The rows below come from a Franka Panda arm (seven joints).
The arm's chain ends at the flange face. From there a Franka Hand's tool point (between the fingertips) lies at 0.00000 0.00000 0.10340 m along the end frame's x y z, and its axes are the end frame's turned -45 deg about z.
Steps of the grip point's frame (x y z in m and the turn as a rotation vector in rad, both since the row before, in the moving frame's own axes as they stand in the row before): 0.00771, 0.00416, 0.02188, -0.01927, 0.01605, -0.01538; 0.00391, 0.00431, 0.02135, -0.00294, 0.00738, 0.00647; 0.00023, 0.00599, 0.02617, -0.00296, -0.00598, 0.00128; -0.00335, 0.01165, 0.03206, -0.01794, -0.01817, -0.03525; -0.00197, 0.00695, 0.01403, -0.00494, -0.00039, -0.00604; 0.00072, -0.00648, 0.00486, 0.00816, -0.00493, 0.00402
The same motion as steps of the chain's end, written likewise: 0.00581, -0.00273, 0.02191, -0.00228, 0.02498, -0.01538; 0.00506, 0.00061, 0.02135, 0.00314, 0.00730, 0.00647; 0.00462, 0.00342, 0.02617, -0.00632, -0.00214, 0.00128; 0.00584, 0.00797, 0.03209, -0.02553, -0.00016, -0.03525; 0.00319, 0.00592, 0.01403, -0.00377, 0.00322, -0.00604; -0.00312, -0.00485, 0.00486, 0.00228, -0.00926, 0.00402
